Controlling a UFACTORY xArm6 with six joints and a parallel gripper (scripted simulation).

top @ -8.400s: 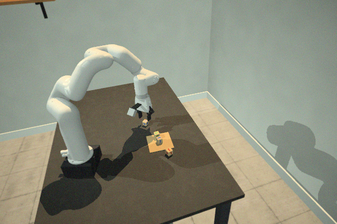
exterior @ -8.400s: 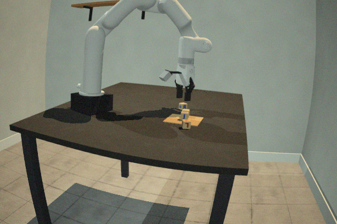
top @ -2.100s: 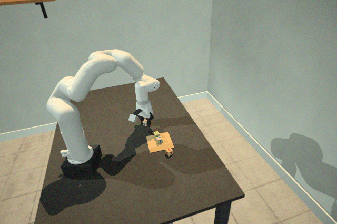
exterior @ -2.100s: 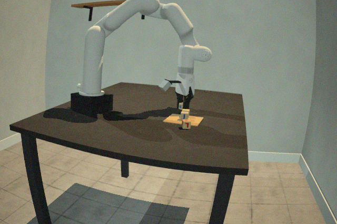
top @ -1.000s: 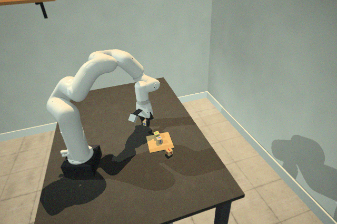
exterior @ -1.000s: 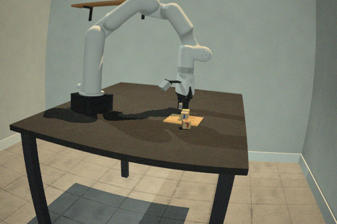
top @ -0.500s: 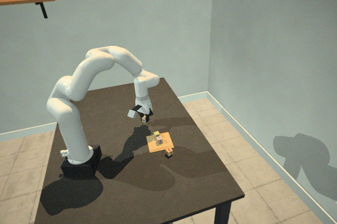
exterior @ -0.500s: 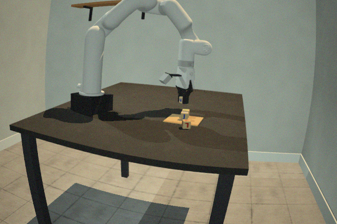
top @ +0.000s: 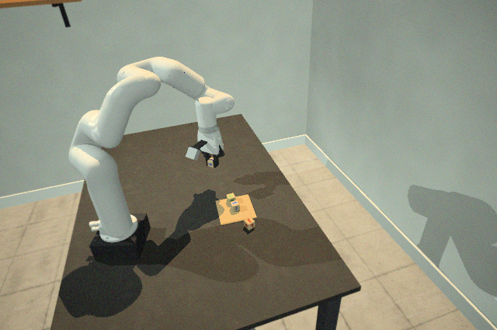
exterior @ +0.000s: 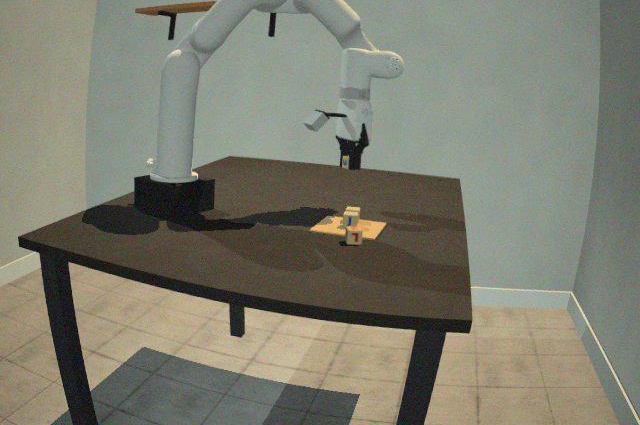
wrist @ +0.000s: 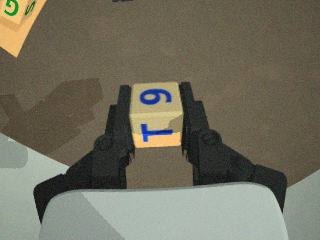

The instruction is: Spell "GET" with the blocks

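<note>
Right now my hand is 70 mm short of the mat, 190 mm to the left of it and 120 mm above it. Also, from my hand: block (110 mm ahead, 290 mm to the right, 110 mm below).
</note>
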